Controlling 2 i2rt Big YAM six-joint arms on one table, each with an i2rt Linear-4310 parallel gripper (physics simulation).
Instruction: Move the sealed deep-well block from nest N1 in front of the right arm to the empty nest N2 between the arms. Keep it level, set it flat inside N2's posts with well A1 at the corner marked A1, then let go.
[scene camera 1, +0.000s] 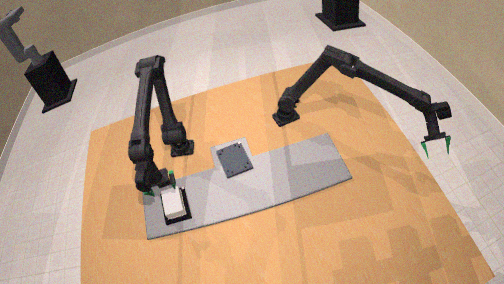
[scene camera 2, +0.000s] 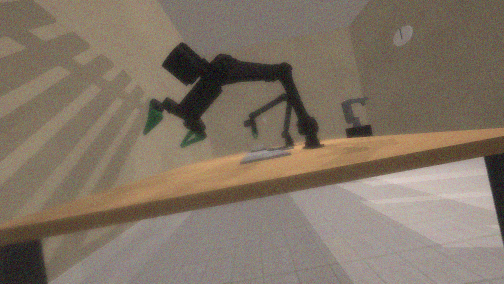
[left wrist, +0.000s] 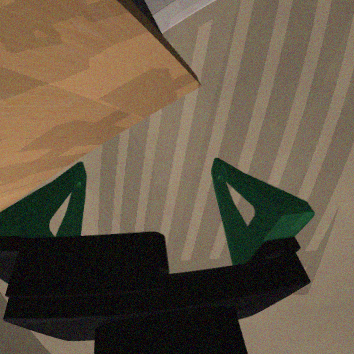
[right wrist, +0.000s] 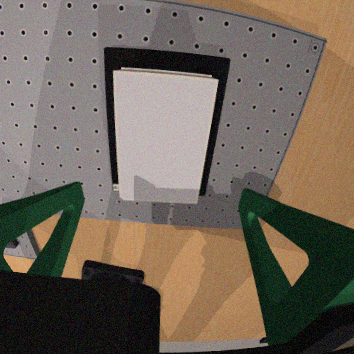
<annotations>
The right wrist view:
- my right gripper
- deep-well block: on a black nest plate
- black nest plate
</annotations>
